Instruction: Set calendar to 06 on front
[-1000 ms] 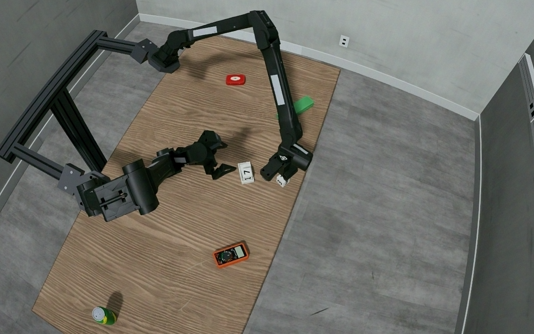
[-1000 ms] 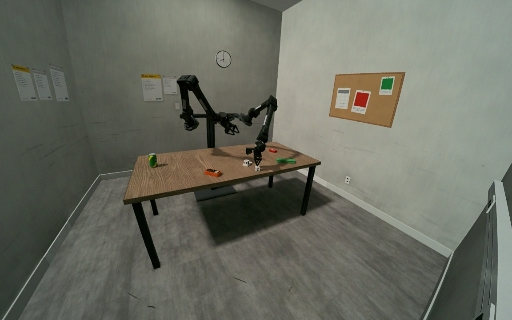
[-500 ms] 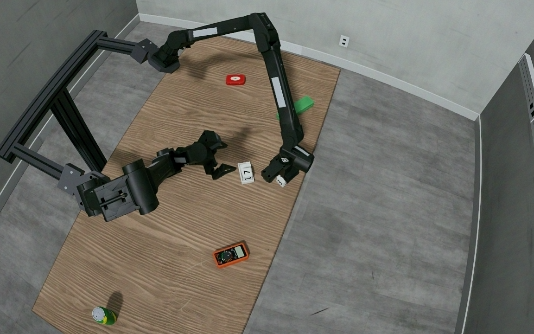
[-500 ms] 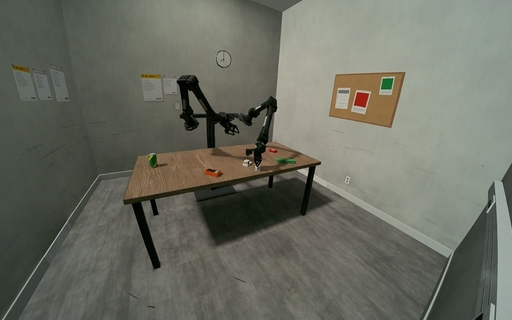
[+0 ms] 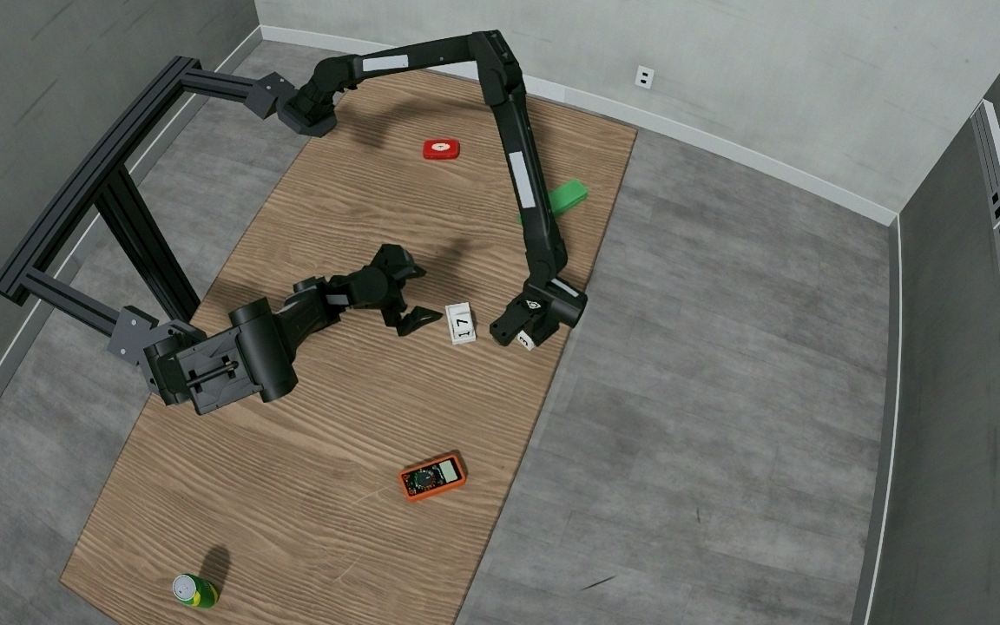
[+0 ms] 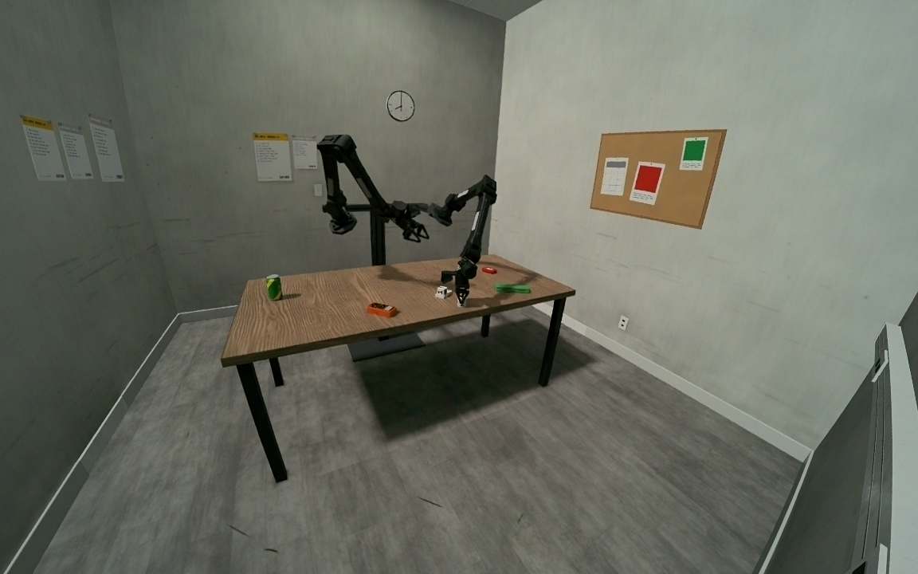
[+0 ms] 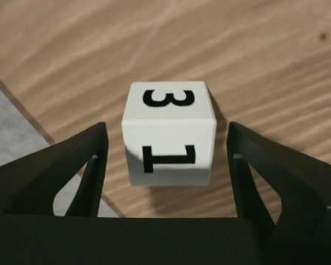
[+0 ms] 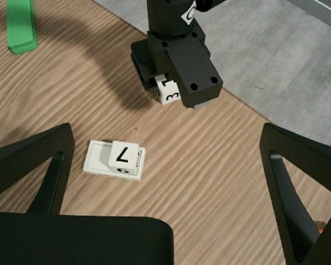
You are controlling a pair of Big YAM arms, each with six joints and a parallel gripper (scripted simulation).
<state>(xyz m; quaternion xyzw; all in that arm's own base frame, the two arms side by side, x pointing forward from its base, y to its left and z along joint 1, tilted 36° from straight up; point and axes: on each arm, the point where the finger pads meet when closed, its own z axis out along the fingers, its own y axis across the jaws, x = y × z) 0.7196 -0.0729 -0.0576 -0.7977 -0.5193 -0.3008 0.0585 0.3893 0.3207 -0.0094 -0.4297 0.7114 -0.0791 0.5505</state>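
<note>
Now: left hand 16 cm past the white tray and 2 cm above it. Also, from my left hand: orange multimeter (12 cm behind, 37 cm to the right, 2 cm below); red case (35 cm behind, 49 cm to the left, 2 cm below).
</note>
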